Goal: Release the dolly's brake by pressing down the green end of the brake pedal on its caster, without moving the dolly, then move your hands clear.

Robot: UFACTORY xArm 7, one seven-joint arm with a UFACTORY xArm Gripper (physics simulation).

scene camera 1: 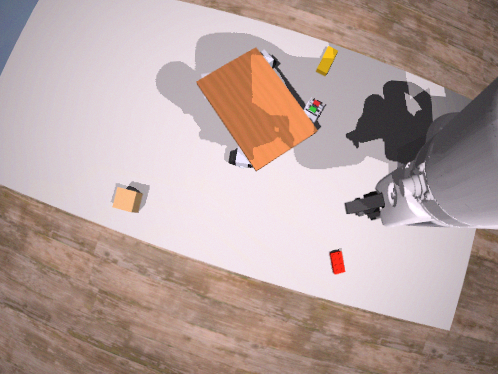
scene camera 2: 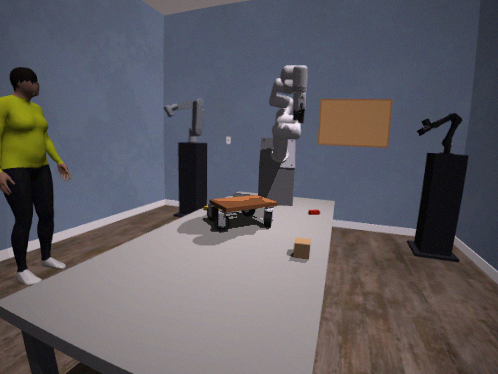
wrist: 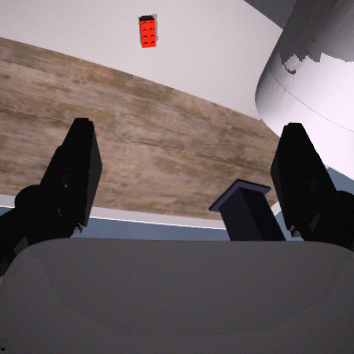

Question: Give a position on a dolly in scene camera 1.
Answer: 265,120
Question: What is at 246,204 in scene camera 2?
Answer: A dolly.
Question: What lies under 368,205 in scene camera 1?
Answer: The gripper.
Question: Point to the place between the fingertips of the gripper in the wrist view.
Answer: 187,143
